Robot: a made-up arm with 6 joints. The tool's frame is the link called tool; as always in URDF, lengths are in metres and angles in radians. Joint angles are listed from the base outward.
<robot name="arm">
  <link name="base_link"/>
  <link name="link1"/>
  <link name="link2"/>
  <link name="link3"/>
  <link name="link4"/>
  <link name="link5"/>
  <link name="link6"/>
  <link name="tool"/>
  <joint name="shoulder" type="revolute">
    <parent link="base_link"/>
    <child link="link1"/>
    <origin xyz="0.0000 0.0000 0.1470"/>
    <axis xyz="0 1 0"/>
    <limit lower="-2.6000" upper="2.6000"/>
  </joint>
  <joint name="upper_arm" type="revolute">
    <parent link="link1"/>
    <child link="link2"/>
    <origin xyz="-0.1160 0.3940 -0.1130"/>
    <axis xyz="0 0 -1"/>
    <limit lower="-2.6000" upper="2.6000"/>
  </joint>
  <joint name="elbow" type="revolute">
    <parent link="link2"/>
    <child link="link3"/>
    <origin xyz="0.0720 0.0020 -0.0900"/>
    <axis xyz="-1 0 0"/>
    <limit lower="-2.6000" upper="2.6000"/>
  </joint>
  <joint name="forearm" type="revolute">
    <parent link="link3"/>
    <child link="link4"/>
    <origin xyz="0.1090 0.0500 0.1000"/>
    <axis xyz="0 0 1"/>
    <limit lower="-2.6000" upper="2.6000"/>
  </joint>
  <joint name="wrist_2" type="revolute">
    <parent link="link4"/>
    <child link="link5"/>
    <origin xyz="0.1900 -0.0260 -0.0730"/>
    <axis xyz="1 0 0"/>
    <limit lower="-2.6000" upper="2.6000"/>
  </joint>
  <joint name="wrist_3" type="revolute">
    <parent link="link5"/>
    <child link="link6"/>
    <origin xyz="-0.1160 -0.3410 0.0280"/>
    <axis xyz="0 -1 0"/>
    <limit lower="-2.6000" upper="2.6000"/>
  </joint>
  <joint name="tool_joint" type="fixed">
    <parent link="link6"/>
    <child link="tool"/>
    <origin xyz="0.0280 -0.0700 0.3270"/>
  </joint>
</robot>
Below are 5 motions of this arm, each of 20 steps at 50 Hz.
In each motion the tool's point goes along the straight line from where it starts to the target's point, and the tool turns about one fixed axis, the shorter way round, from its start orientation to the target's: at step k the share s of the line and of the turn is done. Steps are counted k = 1, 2, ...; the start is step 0. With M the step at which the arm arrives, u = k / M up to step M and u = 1 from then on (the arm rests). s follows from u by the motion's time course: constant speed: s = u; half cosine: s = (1 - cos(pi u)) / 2; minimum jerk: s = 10 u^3 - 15 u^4 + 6 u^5.
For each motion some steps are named. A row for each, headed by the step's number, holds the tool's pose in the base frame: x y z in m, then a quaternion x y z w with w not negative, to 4 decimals.
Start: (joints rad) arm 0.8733 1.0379 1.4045 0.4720 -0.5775 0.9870
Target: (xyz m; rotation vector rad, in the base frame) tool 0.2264 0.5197 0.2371 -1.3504 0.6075 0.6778
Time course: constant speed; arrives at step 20
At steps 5, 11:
5: 0.2658 0.4947 0.0575 -0.4982 0.4101 0.4409 0.6238
11: 0.2501 0.5047 0.1293 -0.5437 0.3568 0.3880 0.6531

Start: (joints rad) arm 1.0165 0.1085 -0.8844 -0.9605 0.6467 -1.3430
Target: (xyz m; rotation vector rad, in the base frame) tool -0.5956 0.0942 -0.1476 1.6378 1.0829 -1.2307
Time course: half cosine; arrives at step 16
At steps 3, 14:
3: -0.6186 0.1842 -0.1707 0.6868 0.5644 -0.3956 0.2306
14: -0.5966 0.0979 -0.1486 0.6500 0.4344 -0.4834 0.3939

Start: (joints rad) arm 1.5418 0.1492 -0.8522 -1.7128 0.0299 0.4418
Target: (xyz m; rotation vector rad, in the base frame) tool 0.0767 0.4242 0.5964 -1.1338 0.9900 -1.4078
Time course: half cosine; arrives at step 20
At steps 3, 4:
3: 0.1285 0.2814 0.5465 -0.4519 0.5156 -0.6515 0.3247
4: 0.1263 0.2876 0.5487 -0.4533 0.5116 -0.6494 0.3334

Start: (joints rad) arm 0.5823 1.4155 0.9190 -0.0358 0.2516 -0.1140
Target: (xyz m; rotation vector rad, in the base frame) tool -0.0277 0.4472 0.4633 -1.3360 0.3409 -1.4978
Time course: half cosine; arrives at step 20
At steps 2, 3, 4, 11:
2: 0.0610 0.0939 0.4961 -0.3981 0.4280 -0.5520 0.5947
3: 0.0583 0.1047 0.4951 -0.4039 0.4198 -0.5553 0.5936
4: 0.0545 0.1196 0.4937 -0.4117 0.4085 -0.5597 0.5919
11: 0.0106 0.2944 0.4775 -0.4963 0.2701 -0.6028 0.5634

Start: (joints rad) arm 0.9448 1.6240 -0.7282 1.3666 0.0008 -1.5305
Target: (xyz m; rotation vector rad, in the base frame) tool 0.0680 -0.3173 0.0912 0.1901 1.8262 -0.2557
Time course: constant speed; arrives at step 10
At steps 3, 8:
3: 0.0919 -0.3109 0.1066 0.0671 0.7683 -0.1079 0.6273
8: 0.0748 -0.3155 0.0956 0.0778 0.7824 -0.1096 0.6081

